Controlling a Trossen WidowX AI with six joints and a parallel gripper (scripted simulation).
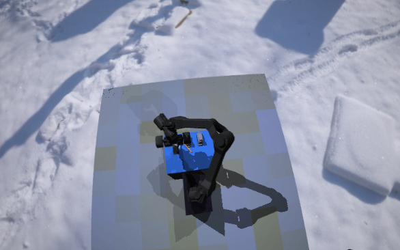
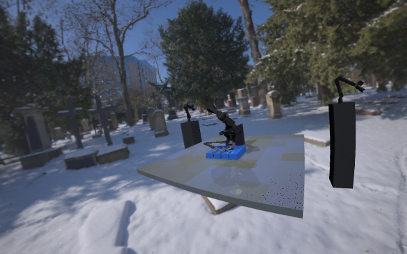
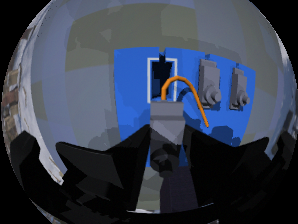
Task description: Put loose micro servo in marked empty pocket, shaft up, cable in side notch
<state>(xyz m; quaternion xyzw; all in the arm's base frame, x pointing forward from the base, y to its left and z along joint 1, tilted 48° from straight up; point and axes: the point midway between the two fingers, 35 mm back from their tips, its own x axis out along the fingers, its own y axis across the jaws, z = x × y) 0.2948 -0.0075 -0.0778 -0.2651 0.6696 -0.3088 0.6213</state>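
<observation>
The blue deck is 70 mm behind my gripper tip, 70 mm to the right of it and 100 mm below it.
</observation>
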